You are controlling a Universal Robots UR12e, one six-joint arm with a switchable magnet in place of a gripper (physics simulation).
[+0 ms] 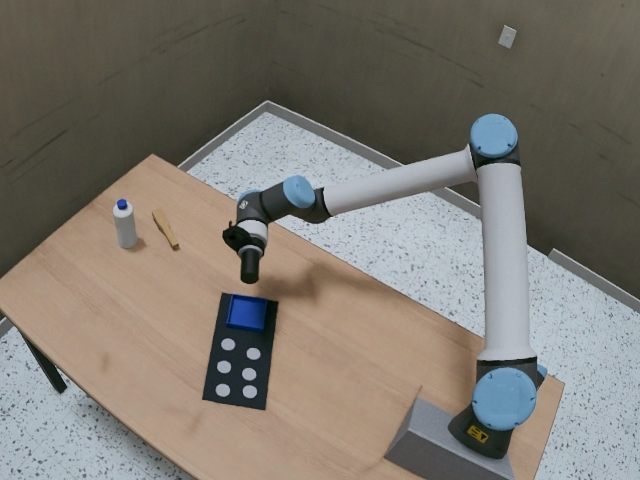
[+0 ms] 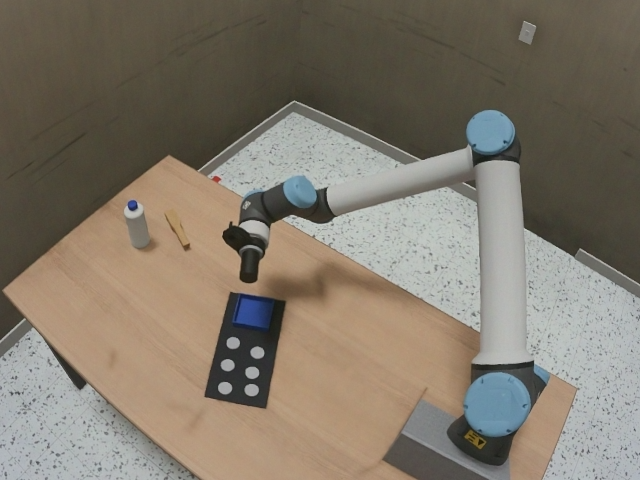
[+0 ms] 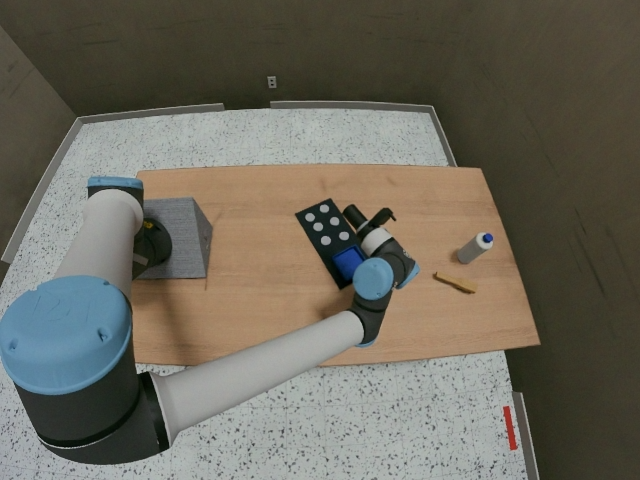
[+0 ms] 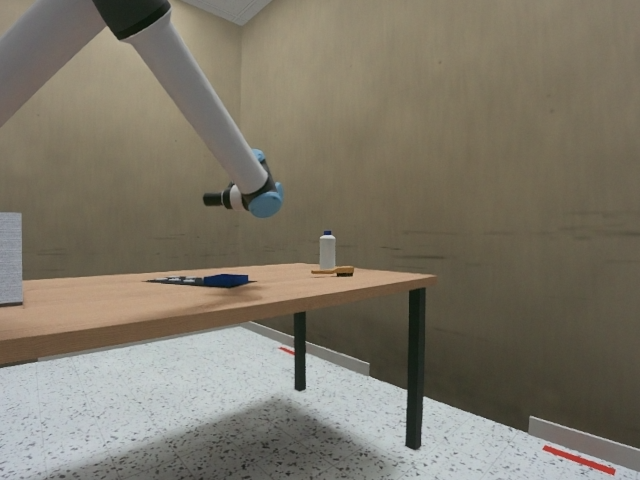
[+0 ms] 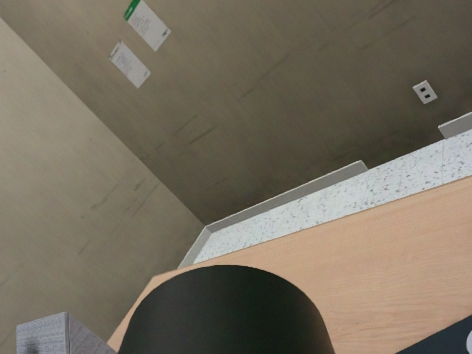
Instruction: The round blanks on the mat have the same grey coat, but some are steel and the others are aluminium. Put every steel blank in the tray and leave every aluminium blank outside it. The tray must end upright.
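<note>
The black mat (image 1: pixel 236 382) (image 2: pixel 238 379) (image 3: pixel 325 255) lies on the table. Several identical-looking round grey blanks lie flat on it in two columns, among them a blank (image 1: pixel 227 344) (image 2: pixel 233 343) near the tray and a blank (image 1: pixel 249 391) (image 2: pixel 251 390) at the far end from it. Their coats do not tell steel from aluminium. The blue tray (image 1: pixel 245 327) (image 2: pixel 250 326) (image 4: pixel 225 280) stands upright on the mat's other end, with no blank visible inside. My magnet gripper (image 1: pixel 249 279) (image 2: pixel 248 279) (image 3: pixel 349 209) (image 4: pixel 205 198) is tilted, nearly horizontal, high above the table, with no blank visible on it; I report it as open.
A white bottle (image 1: pixel 125 227) (image 2: pixel 138 227) (image 3: pixel 471 250) (image 4: pixel 327 252) with a blue cap stands beyond the tray. A wooden brush (image 1: pixel 165 228) (image 2: pixel 177 228) (image 3: pixel 454 282) (image 4: pixel 336 271) lies beside it. A grey block (image 1: pixel 429 434) (image 3: pixel 180 237) bears the arm's base.
</note>
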